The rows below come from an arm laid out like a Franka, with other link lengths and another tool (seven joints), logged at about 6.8 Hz.
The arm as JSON. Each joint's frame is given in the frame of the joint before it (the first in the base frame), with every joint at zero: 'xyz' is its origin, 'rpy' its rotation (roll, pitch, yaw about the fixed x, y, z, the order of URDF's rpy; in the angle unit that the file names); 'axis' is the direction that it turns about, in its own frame. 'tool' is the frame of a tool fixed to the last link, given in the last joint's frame.
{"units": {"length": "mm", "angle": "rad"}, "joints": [
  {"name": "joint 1", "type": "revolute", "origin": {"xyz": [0.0, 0.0, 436.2], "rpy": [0.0, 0.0, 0.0]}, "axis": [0.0, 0.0, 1.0]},
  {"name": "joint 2", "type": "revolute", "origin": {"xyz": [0.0, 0.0, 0.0], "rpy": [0.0, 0.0, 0.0]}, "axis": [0.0, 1.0, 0.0]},
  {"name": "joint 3", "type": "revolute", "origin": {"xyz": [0.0, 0.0, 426.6], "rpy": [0.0, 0.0, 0.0]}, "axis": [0.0, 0.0, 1.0]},
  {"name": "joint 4", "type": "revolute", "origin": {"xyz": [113.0, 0.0, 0.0], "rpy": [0.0, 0.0, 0.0]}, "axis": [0.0, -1.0, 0.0]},
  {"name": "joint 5", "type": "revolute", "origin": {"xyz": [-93.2, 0.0, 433.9], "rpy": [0.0, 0.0, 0.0]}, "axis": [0.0, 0.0, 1.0]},
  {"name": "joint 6", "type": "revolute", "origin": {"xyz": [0.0, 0.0, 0.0], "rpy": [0.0, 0.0, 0.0]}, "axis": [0.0, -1.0, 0.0]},
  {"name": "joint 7", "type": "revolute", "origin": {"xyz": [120.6, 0.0, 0.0], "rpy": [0.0, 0.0, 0.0]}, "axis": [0.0, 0.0, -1.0]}
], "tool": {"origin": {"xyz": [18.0, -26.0, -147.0], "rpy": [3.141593, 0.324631, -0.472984]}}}
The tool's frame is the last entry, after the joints.
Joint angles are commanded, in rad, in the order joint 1, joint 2, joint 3, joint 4, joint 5, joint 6, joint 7. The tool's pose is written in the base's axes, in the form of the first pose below.
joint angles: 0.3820 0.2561 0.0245 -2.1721 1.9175 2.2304 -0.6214
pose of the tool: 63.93, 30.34, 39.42, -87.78, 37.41, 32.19
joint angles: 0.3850 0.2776 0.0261 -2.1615 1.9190 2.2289 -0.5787
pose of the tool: 63.98, 30.82, 38.39, -86.50, 39.74, 34.27
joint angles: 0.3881 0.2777 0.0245 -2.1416 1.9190 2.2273 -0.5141
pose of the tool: 64.51, 31.32, 39.31, -84.27, 41.63, 35.84
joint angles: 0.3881 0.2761 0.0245 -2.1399 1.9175 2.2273 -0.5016
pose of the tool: 64.55, 31.36, 39.49, -83.92, 42.00, 36.16
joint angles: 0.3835 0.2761 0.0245 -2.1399 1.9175 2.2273 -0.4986
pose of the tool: 64.68, 31.07, 39.49, -83.70, 42.32, 36.06
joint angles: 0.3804 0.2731 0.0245 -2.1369 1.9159 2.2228 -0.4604
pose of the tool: 64.76, 31.03, 39.85, -82.30, 43.64, 37.18
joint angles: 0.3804 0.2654 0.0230 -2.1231 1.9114 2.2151 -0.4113
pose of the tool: 65.17, 31.34, 41.11, -80.57, 44.37, 38.37
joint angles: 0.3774 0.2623 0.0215 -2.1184 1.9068 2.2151 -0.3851
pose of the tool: 65.40, 31.13, 41.54, -79.80, 45.21, 38.82
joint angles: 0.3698 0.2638 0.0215 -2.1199 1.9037 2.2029 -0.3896
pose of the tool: 65.52, 30.83, 41.44, -79.68, 44.82, 38.96
